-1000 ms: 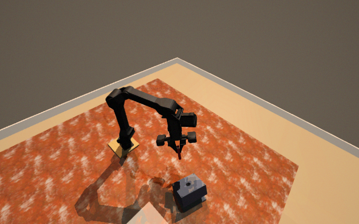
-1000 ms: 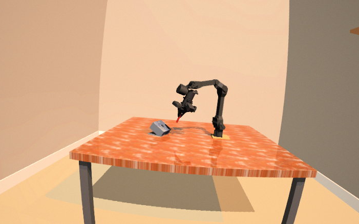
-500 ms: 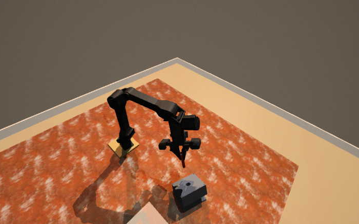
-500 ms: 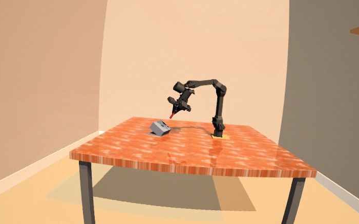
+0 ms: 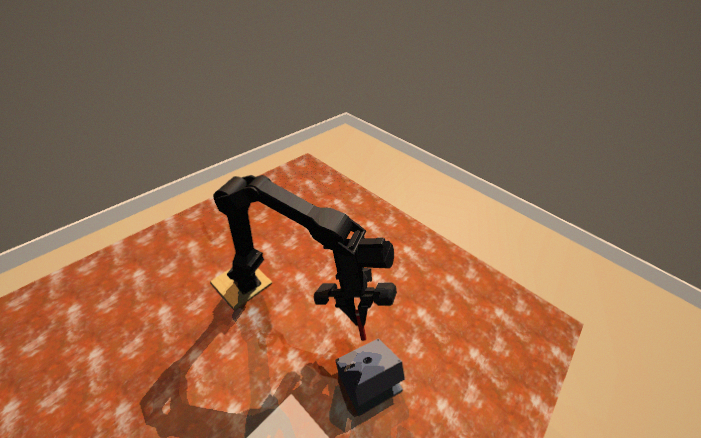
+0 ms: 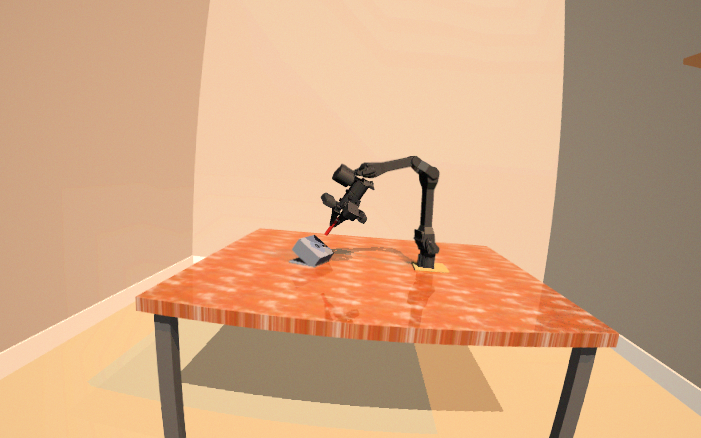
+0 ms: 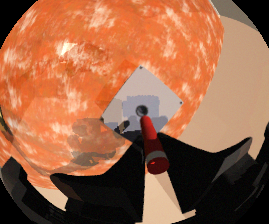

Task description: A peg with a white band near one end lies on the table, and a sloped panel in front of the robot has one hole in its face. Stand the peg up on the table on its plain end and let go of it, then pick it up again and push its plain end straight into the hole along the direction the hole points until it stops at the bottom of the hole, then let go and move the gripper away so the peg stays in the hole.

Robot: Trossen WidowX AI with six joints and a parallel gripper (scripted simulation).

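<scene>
Now: gripper tip 110 mm above the sloped panel, 70 mm short of it and 20 mm to the left of it. Round my gripper tip: red peg (10 mm behind, 10 mm above).
</scene>
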